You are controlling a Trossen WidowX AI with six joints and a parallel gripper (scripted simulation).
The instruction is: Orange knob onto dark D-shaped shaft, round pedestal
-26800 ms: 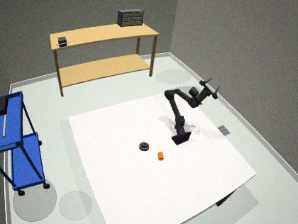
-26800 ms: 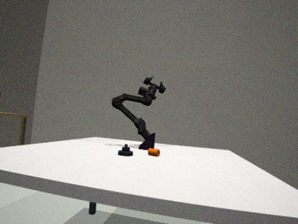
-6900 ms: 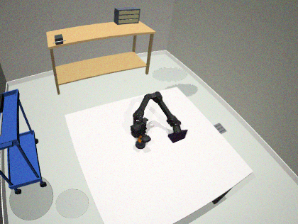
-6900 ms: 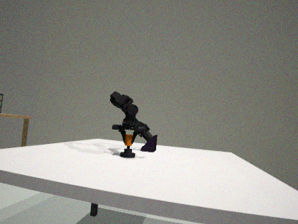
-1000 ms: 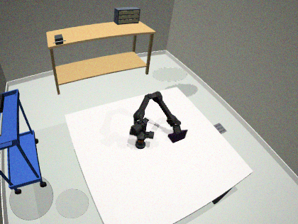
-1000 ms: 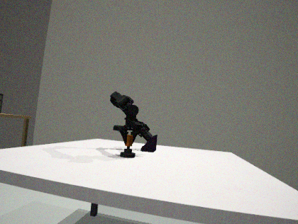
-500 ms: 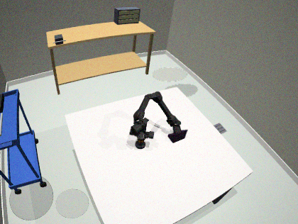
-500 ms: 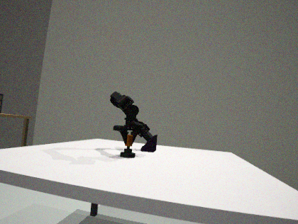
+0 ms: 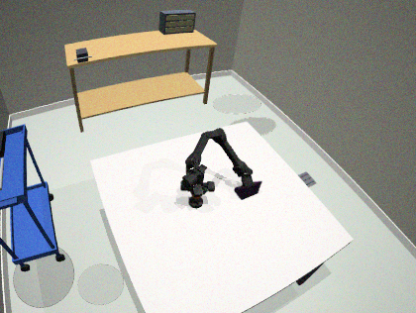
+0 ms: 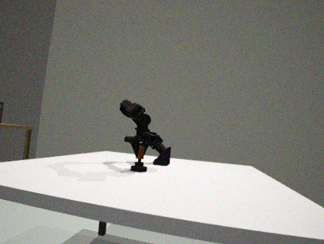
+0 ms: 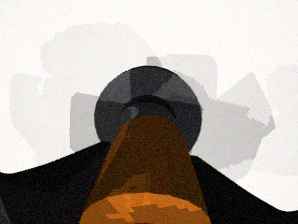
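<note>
My gripper tip is now 2 cm below the orange knob. Round my gripper tip: dark round pedestal (4 cm below).
</note>
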